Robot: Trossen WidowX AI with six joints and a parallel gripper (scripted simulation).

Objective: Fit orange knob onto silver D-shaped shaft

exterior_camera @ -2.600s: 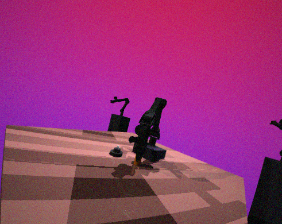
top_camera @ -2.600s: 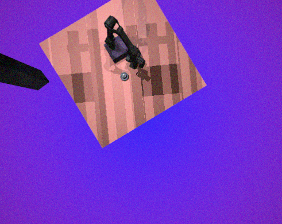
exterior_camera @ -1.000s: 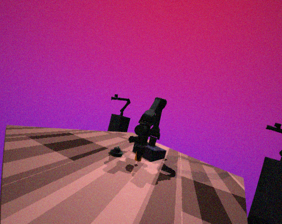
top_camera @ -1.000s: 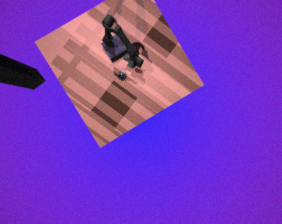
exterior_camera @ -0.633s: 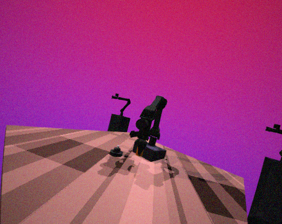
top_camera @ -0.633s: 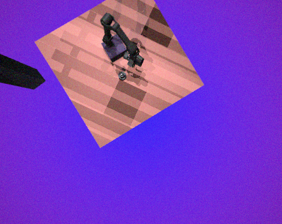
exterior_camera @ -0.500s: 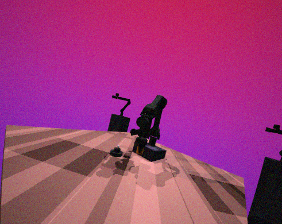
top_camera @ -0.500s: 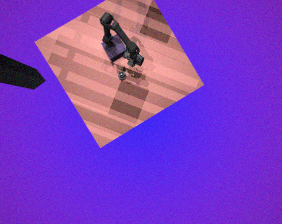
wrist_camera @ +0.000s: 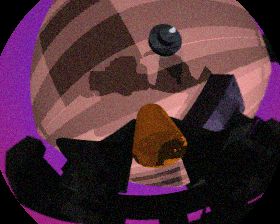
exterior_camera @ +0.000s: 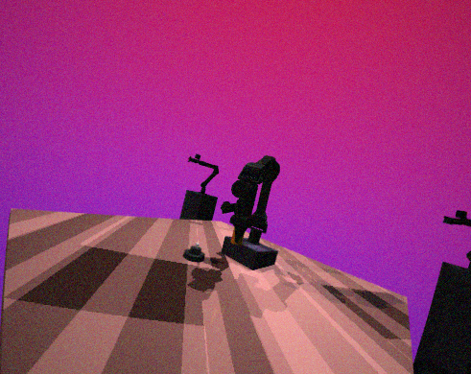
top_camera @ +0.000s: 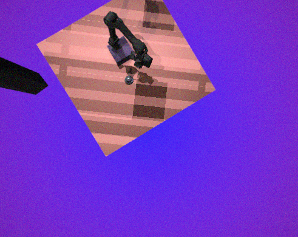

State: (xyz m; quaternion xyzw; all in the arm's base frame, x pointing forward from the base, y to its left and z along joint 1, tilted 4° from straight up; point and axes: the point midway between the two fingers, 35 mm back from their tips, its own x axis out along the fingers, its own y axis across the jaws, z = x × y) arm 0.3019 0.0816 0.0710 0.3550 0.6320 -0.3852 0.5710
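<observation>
The round dark pedestal lies 1 cm ahead of my gripper tip, 17 cm to the right of it and 10 cm below it. Also, from my gripper tip: orange knob: 3 cm above.
</observation>
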